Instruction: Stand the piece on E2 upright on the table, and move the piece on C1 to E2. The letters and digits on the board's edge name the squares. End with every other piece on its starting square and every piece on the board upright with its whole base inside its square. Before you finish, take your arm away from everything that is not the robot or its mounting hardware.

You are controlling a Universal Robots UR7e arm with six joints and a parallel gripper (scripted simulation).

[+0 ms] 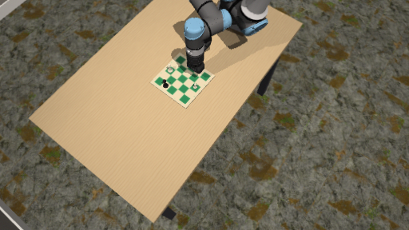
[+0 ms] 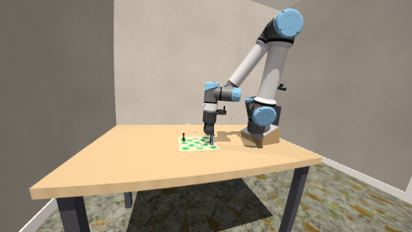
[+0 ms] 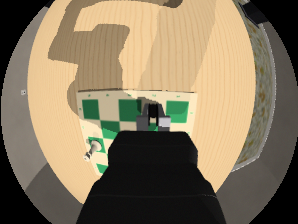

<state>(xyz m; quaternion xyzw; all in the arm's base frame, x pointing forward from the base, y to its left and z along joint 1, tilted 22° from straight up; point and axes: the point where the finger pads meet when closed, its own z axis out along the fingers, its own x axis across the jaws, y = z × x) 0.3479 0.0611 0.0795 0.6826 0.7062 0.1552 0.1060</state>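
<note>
The small black piece is 1 cm below my hand. The rest, counted from my hand: chessboard 8 cm ahead, 3 cm to the right, 3 cm below; small pale piece 8 cm ahead, 4 cm to the left, 1 cm below.
</note>
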